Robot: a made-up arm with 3 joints. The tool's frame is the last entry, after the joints.
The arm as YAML. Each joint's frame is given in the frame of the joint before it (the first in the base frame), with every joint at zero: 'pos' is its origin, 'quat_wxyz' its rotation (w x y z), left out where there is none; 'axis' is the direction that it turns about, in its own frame. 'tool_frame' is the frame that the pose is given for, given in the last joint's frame.
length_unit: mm
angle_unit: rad
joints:
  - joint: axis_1
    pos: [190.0, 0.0, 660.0]
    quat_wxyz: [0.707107, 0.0, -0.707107, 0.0]
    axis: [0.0, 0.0, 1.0]
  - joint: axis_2
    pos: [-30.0, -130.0, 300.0]
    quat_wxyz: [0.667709, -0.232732, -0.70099, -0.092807]
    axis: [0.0, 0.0, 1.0]
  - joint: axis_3
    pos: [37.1, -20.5, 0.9]
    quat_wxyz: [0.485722, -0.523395, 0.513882, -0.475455]
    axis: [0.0, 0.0, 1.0]
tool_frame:
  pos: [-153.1, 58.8, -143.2]
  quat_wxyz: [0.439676, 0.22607, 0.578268, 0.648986]
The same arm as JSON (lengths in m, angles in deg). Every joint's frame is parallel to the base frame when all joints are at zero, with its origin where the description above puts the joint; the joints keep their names.
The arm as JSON. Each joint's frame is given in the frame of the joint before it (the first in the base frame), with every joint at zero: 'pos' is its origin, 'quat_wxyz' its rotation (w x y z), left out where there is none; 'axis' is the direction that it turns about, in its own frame. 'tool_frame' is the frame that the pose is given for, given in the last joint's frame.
{
  "length_unit": "m",
  "angle_unit": "deg",
  "joints": [
    {
      "joint": "axis_1",
      "pos": [
        0.19,
        0.0,
        0.66
      ],
      "axis": [
        -1.0,
        0.0,
        0.0
      ]
    },
    {
      "joint": "axis_2",
      "pos": [
        -0.3,
        -0.13,
        -0.03
      ],
      "axis": [
        0.091102,
        0.440908,
        -0.892917
      ]
    },
    {
      "joint": "axis_3",
      "pos": [
        -0.04,
        -0.01,
        -0.01
      ],
      "axis": [
        -0.979637,
        0.185507,
        0.076803
      ]
    }
  ],
  "tool_frame": {
    "pos": [
      0.17,
      0.08,
      0.1101
    ],
    "quat_wxyz": [
      0.683472,
      0.427254,
      -0.492926,
      0.327633
    ]
  }
}

